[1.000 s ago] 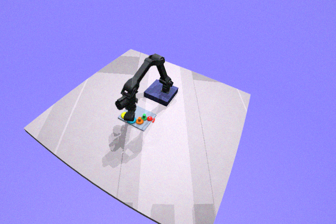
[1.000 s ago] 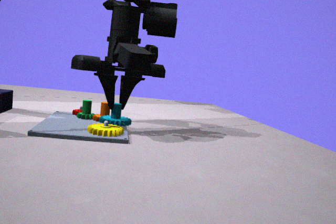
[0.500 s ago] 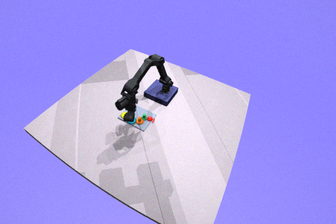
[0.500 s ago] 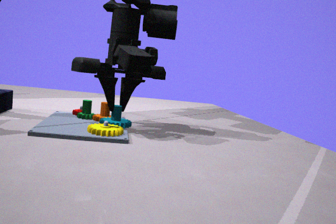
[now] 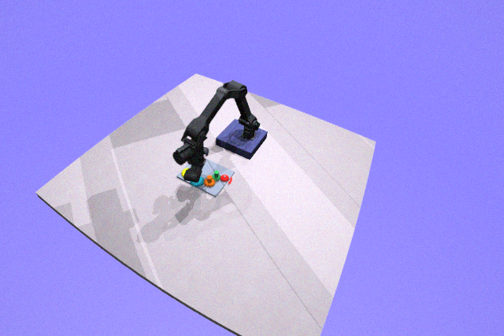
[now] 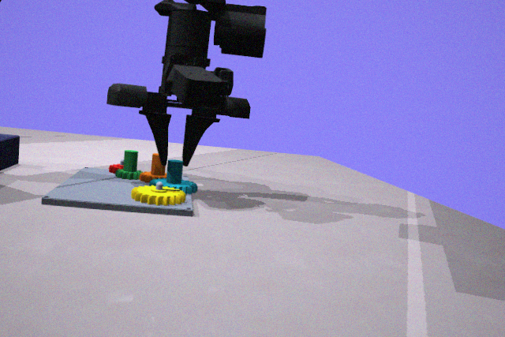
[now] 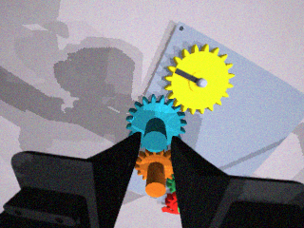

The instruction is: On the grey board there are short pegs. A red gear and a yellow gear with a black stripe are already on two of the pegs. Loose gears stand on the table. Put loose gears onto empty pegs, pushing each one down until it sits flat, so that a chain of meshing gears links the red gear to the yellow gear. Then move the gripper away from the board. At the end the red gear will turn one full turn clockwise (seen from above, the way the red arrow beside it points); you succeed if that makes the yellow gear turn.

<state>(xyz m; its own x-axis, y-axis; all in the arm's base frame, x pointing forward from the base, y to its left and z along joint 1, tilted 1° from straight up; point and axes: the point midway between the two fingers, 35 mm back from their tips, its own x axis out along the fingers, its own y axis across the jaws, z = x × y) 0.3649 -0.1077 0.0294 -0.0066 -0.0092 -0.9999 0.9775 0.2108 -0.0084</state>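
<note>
Right now the teal gear is 2 cm below my gripper tip. The rest, counted from my gripper tip: green gear 6 cm behind, 7 cm to the left, 2 cm below; orange gear 2 cm behind, 5 cm to the left, 2 cm below; red gear 7 cm behind, 10 cm to the left, 3 cm below.
</note>
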